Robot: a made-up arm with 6 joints.
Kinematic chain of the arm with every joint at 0, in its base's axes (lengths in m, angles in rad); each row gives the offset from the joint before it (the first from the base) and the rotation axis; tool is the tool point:
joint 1: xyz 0 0 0.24 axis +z
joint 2: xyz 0 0.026 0 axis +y
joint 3: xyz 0 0 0.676 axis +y
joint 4: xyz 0 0 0.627 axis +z
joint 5: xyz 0 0 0 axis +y
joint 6: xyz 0 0 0.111 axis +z
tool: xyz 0 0 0
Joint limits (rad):
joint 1: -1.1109..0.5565
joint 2: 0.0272..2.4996
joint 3: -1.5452..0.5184
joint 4: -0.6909..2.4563
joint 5: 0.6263..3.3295
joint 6: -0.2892..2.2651
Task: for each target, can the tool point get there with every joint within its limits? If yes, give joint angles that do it. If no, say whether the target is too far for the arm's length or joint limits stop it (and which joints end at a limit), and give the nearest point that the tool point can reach.
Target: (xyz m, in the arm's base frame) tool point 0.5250 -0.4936 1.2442
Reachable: yes | joints -0.9106 1.0821 -0.9007 1.6960 0.8964 0.4247
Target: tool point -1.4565 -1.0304 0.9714
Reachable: no: too far | nearest point -0.5819 -0.3802 1.0037 | short by 1.090 m
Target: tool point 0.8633 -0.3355 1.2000
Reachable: yes | joints -0.4639 0.7865 -0.1817 0.5865 1.3691 1.1652
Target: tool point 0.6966 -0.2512 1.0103
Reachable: yes | joints -0.3769 1.3032 -1.3304 -0.0304 1.9207 0.8089
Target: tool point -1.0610 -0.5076 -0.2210
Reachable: no: joint limits stop it (at a limit: joint 1, joint 2, joint 3, joint 4) | nearest point -0.6086 -0.2741 0.8748 | short by 1.208 m
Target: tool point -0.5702 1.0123 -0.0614
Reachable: no: joint limits stop it (at a limit: joint 2, joint 3, joint 4) | nearest point -0.3294 0.5848 0.8767 | short by 1.059 m
